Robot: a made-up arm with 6 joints.
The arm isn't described. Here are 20 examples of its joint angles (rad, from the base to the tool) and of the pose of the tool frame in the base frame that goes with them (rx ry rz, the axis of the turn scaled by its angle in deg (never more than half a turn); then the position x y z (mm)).
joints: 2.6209 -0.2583 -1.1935 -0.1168 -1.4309 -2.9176
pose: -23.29 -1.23 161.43 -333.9 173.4 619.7
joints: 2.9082 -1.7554 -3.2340 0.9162 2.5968 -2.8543
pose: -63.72 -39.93 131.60 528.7 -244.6 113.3
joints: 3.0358 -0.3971 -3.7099 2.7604 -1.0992 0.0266
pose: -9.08 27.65 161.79 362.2 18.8 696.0
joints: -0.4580 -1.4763 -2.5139 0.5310 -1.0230 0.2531
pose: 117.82 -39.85 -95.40 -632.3 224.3 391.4
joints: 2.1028 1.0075 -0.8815 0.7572 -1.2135 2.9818
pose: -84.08 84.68 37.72 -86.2 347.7 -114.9
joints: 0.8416 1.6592 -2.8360 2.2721 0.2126 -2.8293
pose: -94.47 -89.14 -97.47 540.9 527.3 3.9
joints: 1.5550 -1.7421 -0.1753 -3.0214 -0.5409 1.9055
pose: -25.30 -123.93 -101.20 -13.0 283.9 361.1
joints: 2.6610 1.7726 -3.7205 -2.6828 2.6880 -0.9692
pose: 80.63 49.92 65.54 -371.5 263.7 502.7
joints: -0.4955 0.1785 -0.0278 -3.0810 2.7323 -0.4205
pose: 1.72 33.32 -54.55 216.5 -126.4 17.3
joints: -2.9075 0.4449 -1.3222 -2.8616 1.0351 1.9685
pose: 33.40 -66.63 -47.66 -655.2 -140.2 134.9
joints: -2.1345 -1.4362 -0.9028 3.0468 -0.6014 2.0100
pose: 70.88 -38.18 -11.79 -116.2 -157.5 599.7
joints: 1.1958 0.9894 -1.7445 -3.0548 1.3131 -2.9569
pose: -63.69 -28.76 -91.30 269.7 662.8 27.3
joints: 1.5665 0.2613 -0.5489 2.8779 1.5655 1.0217
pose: -43.31 90.17 129.68 -29.9 449.4 -44.8
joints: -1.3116 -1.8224 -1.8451 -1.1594 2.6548 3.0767
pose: 131.27 41.31 -37.56 -236.0 380.6 523.9
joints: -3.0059 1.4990 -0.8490 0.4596 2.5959 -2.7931
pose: 11.18 21.30 -172.56 68.1 -56.0 -83.3
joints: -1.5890 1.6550 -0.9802 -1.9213 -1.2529 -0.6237
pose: -115.44 -26.12 -110.77 137.9 8.9 -159.2
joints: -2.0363 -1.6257 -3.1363 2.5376 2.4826 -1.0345
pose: 78.97 104.60 -66.12 342.7 490.9 12.0
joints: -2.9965 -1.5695 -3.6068 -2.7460 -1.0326 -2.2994
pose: 43.19 46.96 51.75 597.3 27.0 116.1
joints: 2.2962 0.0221 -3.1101 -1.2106 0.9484 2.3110
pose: -46.95 29.75 12.08 38.2 18.4 1023.3
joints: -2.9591 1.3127 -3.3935 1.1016 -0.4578 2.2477
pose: 69.19 -30.93 -154.05 -579.3 20.5 637.1
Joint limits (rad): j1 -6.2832..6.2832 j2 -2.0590..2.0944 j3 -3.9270..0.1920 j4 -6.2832..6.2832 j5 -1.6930..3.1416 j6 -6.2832..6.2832
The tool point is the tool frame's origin. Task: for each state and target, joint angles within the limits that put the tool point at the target. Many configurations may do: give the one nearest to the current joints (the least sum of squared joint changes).
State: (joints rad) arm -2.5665 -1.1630 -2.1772 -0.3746 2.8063 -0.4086
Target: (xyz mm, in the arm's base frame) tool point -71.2 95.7 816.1
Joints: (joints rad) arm -2.4578 -0.7472 -2.1529 -0.8756 2.3332 -0.4086
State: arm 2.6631 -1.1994 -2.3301 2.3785 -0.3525 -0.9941
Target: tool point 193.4 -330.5 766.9
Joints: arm 1.9207 -1.3482 -2.2528 2.6583 -0.5684 -0.9941
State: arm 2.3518 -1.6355 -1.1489 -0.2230 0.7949 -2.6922
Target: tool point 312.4 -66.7 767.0
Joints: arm 2.8970 -1.9978 -1.2475 -0.2865 0.9155 -2.6922
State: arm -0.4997 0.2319 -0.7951 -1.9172 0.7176 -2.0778
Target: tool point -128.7 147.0 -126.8
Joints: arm -0.6313 0.6487 0.0914 -1.9937 0.3599 -2.0778
